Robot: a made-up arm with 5 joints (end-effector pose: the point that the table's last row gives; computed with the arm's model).
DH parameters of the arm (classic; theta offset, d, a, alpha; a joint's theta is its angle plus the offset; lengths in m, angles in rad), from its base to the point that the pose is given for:
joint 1: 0 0.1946 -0.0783 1.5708
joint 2: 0 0.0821 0.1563 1.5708
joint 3: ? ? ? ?
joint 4: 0 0.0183 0.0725 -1.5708
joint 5: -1.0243 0 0.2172 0
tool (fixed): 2.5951 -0.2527 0 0
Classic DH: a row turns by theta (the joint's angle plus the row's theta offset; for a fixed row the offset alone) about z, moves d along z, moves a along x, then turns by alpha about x.
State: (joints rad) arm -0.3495 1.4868 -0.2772 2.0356 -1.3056
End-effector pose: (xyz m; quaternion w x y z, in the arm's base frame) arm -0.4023 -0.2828 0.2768 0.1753 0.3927 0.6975 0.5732
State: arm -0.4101 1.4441 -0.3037 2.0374 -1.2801
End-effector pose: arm -0.4192 -0.2595 0.2903 0.1698 0.4352 0.6866 0.5570
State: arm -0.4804 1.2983 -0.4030 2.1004 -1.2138
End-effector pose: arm -0.4403 -0.2299 0.3452 0.1380 0.5330 0.6685 0.5000
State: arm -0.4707 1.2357 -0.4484 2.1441 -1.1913
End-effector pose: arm -0.4378 -0.2331 0.3716 0.1223 0.5594 0.6695 0.4732
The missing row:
joint 3: 1.5708 -0.1646 0.0237 -1.5708
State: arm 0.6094 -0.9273 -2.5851 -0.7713 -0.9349
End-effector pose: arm 0.2473 -0.2339 -0.0179 0.1866 0.0465 0.6558 0.7301
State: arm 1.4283 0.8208 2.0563 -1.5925 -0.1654
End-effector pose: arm 0.0281 0.2242 0.5458 0.3075 0.9080 -0.0801 -0.2731
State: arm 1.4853 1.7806 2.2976 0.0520 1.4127
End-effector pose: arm -0.0743 0.0246 0.0947 0.6113 0.7127 -0.2776 0.2033
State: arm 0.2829 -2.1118 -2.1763 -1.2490 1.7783
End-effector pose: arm -0.1525 -0.1030 0.2942 0.2374 -0.9528 0.0888 0.1670
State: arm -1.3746 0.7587 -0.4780 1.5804 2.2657
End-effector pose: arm -0.2288 -0.0806 0.7283 0.5604 -0.2233 0.7822 0.1558
